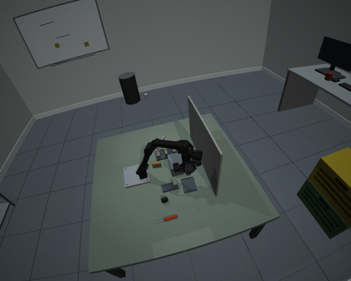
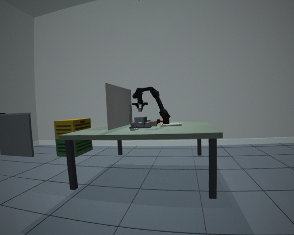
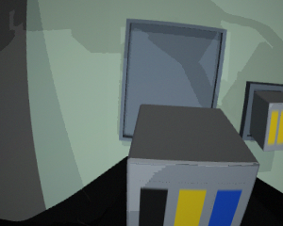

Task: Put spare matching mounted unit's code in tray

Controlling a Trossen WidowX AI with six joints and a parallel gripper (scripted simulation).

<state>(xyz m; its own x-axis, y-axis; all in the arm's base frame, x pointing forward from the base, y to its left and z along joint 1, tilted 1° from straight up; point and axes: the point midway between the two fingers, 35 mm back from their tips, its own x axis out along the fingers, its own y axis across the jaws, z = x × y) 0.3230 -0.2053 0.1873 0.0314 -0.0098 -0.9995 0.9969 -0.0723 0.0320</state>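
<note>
Right now the flat grey tray is 16 cm below my gripper tip. The rest, counted from my gripper tip: black puck (21 cm behind, 8 cm to the right, 14 cm below); upright grey panel (18 cm ahead, 18 cm to the left, 6 cm above); mounted unit (4 cm behind, 21 cm to the left, 11 cm below).
</note>
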